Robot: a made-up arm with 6 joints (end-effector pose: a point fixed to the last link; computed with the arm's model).
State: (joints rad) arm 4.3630 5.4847 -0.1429 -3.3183 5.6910 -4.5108
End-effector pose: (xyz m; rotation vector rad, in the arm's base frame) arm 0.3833 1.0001 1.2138 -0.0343 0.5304 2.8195
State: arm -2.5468 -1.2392 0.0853 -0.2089 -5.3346 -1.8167
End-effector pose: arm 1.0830 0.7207 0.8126 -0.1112 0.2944 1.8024
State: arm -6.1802 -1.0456 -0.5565 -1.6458 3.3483 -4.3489
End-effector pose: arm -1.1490 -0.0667 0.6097 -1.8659 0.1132 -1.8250
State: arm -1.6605 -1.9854 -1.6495 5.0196 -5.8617 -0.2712
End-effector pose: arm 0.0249 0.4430 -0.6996 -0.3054 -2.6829 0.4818
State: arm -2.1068 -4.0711 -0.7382 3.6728 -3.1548 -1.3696
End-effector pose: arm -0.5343 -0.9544 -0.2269 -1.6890 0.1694 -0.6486
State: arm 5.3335 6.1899 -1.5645 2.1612 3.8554 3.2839
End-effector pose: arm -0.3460 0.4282 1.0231 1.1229 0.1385 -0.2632
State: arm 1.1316 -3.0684 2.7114 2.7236 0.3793 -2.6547
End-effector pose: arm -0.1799 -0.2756 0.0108 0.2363 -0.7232 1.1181
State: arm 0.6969 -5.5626 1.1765 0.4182 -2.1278 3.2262
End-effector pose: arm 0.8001 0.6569 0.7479 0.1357 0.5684 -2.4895
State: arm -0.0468 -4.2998 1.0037 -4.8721 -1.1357 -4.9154
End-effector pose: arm 0.8487 -0.1114 -0.7054 1.9656 0.2148 0.0937
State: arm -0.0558 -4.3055 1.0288 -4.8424 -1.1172 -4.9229
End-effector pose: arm 0.8352 -0.1179 -0.7055 1.9929 0.2004 0.0478
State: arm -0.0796 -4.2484 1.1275 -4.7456 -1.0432 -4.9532
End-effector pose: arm 0.7092 -0.1248 -0.7620 2.0937 0.2167 -0.1945
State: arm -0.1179 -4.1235 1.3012 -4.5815 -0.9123 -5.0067
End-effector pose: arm 0.4579 -0.1137 -0.8267 2.2156 0.2262 -0.6529
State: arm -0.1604 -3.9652 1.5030 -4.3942 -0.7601 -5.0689
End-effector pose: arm 0.1667 -0.0721 -0.8185 2.2487 0.1765 -1.2004
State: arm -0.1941 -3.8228 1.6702 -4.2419 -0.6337 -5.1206
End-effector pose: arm -0.0508 -0.0210 -0.7468 2.1731 0.0902 -1.6443
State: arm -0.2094 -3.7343 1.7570 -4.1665 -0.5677 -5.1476
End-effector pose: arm -0.1583 0.0104 -0.6878 2.0873 0.0423 -1.8730
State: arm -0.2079 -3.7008 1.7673 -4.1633 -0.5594 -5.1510
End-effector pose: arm -0.1901 0.0177 -0.6761 2.0598 0.0561 -1.9219
